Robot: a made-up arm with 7 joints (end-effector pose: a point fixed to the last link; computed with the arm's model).
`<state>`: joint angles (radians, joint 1 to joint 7).
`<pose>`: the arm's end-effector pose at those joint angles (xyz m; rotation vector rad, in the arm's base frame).
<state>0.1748 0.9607 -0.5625 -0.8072 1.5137 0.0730 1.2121</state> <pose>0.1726 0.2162 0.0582 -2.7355 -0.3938 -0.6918</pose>
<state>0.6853 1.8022 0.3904 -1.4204 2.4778 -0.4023 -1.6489</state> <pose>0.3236 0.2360 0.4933 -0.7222 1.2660 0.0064</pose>
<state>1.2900 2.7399 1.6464 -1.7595 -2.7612 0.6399 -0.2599</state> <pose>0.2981 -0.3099 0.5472 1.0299 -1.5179 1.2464</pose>
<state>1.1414 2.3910 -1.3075 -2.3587 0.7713 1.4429 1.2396</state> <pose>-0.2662 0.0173 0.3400 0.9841 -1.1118 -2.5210</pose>
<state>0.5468 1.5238 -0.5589 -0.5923 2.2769 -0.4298 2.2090</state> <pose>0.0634 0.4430 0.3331 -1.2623 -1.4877 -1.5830</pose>
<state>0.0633 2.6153 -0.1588 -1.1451 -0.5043 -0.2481 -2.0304</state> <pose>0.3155 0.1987 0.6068 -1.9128 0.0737 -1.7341</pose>
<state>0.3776 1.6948 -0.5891 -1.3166 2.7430 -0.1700 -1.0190</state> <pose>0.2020 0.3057 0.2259 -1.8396 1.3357 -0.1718</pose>
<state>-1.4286 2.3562 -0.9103 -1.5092 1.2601 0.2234 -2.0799</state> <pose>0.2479 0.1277 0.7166 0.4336 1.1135 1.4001</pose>
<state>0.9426 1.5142 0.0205 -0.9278 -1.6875 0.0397 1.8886</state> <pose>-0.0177 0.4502 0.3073 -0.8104 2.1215 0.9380</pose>
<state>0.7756 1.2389 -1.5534 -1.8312 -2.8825 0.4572 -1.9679</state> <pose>-0.2479 -0.1147 0.1033 1.9166 -1.0548 0.5310</pose>
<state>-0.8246 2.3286 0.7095 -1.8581 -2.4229 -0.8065 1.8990</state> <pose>-0.0480 -0.1328 0.7922 0.3079 0.3474 1.0370</pose>
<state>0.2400 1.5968 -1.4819 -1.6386 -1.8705 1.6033 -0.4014</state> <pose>-0.0220 0.1350 0.0758 1.5905 0.8917 1.2438</pose>
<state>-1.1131 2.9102 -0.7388 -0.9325 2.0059 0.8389 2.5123</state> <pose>-0.0493 0.1965 0.8334 -0.8329 -1.7981 -2.4364</pose>
